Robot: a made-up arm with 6 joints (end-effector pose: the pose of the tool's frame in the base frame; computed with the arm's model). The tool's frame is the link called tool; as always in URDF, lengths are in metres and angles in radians.
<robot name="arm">
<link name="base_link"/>
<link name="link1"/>
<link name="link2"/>
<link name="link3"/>
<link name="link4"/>
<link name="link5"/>
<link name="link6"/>
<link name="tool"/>
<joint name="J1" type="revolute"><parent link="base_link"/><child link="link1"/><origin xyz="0 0 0.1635" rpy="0 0 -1.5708"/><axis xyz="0 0 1"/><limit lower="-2.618" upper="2.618"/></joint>
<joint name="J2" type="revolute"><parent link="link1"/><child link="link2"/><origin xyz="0 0 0" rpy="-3.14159 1.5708 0"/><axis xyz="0 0 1"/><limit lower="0" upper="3.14"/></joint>
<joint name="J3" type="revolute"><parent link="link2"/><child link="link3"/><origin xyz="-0.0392 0.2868 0" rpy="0 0 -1.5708"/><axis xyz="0 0 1"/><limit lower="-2.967" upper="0"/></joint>
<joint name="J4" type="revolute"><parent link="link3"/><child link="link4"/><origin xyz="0.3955 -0.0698 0" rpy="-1.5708 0 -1.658"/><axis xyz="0 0 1"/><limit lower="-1.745" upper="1.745"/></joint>
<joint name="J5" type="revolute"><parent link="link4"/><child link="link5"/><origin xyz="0 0 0" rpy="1.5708 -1.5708 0"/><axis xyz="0 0 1"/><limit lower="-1.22" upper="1.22"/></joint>
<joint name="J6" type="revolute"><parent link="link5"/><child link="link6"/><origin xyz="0.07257 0.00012 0" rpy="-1.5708 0 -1.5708"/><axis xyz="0 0 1"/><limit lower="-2.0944" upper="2.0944"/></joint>
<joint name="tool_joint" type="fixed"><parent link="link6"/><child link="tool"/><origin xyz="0 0 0" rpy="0 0 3.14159"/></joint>
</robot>
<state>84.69 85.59 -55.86 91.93 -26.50 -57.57</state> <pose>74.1 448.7 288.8 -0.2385 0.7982 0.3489 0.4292</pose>
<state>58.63 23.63 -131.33 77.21 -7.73 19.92</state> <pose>-233.3 -400.6 735.5 -0.0087 -0.2204 0.9563 0.1921</pose>
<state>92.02 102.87 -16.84 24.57 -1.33 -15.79</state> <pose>-6.8 211.7 -26.8 -0.6613 0.7449 0.0653 0.0602</pose>
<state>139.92 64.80 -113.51 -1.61 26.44 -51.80</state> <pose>-142.1 120.7 816.1 -0.5176 -0.0543 0.5837 0.6233</pose>
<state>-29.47 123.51 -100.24 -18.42 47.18 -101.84</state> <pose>525.2 -316.2 225.4 0.6351 -0.7305 0.2480 0.0391</pose>
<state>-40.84 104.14 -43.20 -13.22 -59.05 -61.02</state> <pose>336.3 -271.9 123.1 -0.2303 0.6529 -0.5442 0.4739</pose>
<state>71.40 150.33 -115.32 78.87 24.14 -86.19</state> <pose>191.4 660.4 63.6 -0.6292 0.6054 0.3914 0.2905</pose>
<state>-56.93 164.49 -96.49 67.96 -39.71 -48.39</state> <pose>259.0 -476.4 -180.1 0.6055 0.6494 -0.4000 0.2273</pose>
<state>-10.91 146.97 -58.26 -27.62 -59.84 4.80</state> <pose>398.0 -47.1 -137.1 -0.0999 0.8353 0.0791 0.5348</pose>
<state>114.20 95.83 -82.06 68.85 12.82 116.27</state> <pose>-234.3 484.4 401.9 -0.3976 -0.6751 -0.2431 0.5718</pose>
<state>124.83 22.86 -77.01 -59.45 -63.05 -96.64</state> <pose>3.0 -101.8 717.7 0.3535 -0.2536 -0.1251 0.8917</pose>
